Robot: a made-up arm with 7 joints.
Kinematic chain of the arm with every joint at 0, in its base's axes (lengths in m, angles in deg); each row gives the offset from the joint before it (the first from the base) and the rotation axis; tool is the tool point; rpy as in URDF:
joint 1: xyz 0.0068 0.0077 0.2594 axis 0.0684 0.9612 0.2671
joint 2: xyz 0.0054 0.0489 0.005 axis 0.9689 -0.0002 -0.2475
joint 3: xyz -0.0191 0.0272 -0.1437 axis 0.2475 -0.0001 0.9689
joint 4: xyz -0.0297 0.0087 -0.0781 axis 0.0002 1 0
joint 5: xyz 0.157 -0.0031 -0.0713 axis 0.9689 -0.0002 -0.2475
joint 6: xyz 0.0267 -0.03 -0.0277 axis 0.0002 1 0
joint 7: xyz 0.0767 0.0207 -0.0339 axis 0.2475 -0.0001 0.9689
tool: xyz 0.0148 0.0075 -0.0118 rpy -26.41 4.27 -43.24
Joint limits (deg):
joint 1: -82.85..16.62
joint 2: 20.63..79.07
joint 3: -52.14..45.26
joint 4: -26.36..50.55
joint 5: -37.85..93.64
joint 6: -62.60..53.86
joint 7: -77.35..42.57
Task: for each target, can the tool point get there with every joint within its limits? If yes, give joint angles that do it. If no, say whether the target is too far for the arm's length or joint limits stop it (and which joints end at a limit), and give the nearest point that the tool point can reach.
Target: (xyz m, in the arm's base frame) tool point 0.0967 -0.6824 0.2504
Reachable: no: too far | nearest point 0.2230 -0.1884 0.2944 | short by 0.512 m
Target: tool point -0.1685 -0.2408 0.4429
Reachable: no: joint limits stop it (at a limit: joint 1, joint 2, joint 3, joint 4, joint 6) | nearest point 0.1480 -0.1176 0.3353 | short by 0.356 m
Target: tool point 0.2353 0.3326 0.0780
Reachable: yes | joints 8.16 60.46 9.94 10.03 8.73 -46.95 -57.45
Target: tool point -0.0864 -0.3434 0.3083
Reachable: no: joint limits stop it (at a limit: joint 1, joint 2, joint 3, joint 4) | nearest point 0.1584 -0.1420 0.3125 | short by 0.317 m
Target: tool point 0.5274 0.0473 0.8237
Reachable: no: too far | nearest point 0.3568 0.1166 0.5126 | short by 0.362 m
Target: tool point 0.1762 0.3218 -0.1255
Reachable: yes | joints -9.61 47.09 -35.27 30.16 5.15 11.35 -16.19
